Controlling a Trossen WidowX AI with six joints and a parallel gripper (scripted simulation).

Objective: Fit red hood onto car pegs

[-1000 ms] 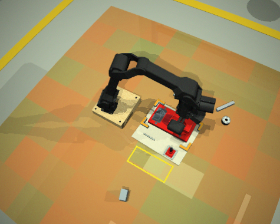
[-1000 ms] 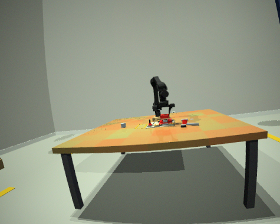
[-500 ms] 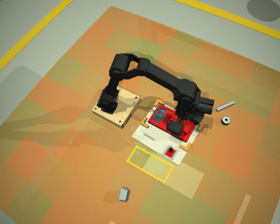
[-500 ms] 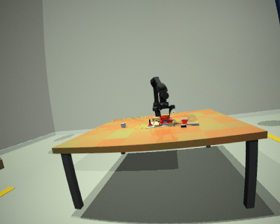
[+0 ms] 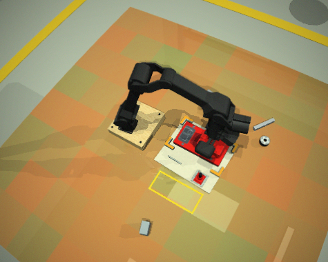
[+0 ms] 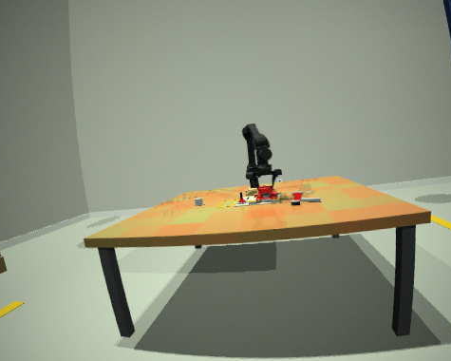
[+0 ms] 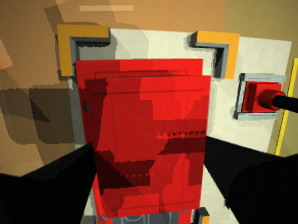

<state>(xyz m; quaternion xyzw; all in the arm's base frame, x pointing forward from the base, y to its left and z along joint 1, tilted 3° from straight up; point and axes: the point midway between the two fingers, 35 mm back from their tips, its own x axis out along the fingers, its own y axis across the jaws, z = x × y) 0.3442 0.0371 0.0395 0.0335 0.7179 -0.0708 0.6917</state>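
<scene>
Right now the red hood is 1 cm above my gripper tip. The rest, counted from my gripper tip: grey engine block: 1 cm to the left, 3 cm below; silver wheel: 19 cm ahead, 11 cm to the left, 5 cm below.
</scene>
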